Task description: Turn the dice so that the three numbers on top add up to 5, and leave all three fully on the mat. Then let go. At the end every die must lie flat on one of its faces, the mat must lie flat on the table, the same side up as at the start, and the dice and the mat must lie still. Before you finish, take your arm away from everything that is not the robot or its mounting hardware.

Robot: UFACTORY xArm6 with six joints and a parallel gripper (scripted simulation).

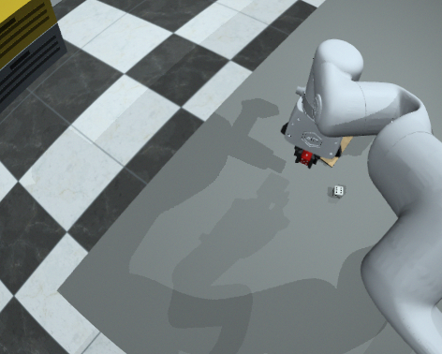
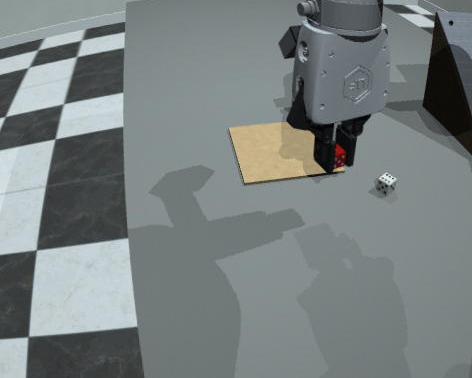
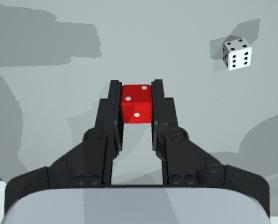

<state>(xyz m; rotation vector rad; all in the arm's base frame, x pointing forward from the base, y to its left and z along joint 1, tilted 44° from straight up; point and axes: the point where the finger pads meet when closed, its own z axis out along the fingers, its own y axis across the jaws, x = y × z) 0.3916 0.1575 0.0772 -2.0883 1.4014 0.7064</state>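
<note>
Right now the tan mat is 14 cm to the right of my hand, 9 cm below it and 3 cm ahead of it. The rest, counted from my hand: red die: 1 cm below; white die: 9 cm behind, 8 cm below, 3 cm to the right; black die: 25 cm to the right, 8 cm below, 1 cm behind.
</note>
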